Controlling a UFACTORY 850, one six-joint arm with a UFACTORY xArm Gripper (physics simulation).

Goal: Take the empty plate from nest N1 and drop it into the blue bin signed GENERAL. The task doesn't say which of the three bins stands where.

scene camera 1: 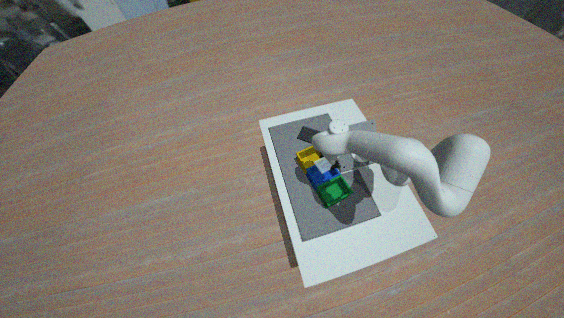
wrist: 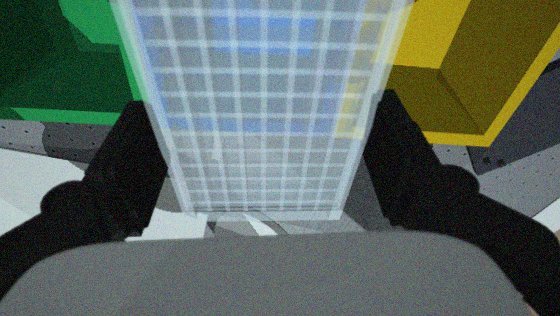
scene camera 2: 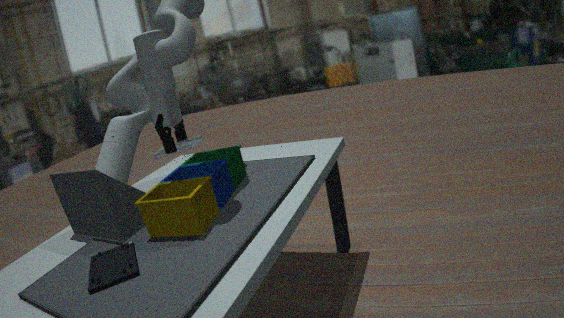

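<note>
My gripper (scene camera 1: 330, 164) (scene camera 2: 176, 144) (wrist: 263, 125) is shut on the clear gridded plate (scene camera 1: 323, 165) (scene camera 2: 192, 143) (wrist: 250, 150), one black finger on each long side. The plate is held above the bins, with a gap below it in scene camera 2. The blue bin (scene camera 1: 315, 175) (scene camera 2: 224, 190) stands between the other two bins. In the wrist view blue shows through the plate, with some yellow at its right edge. The dark nest (scene camera 1: 304, 133) (scene camera 2: 114, 270) beyond the yellow bin holds no plate. No sign or nest label is readable.
The yellow bin (scene camera 1: 306, 156) (scene camera 2: 180, 217) (wrist: 505, 75) and the green bin (scene camera 1: 334, 191) (scene camera 2: 240, 167) (wrist: 60, 90) flank the blue one. A tall grey panel (scene camera 2: 95, 205) stands beside the bins on the robot's side. All stand on a grey mat (scene camera 1: 320, 227) (scene camera 2: 265, 200).
</note>
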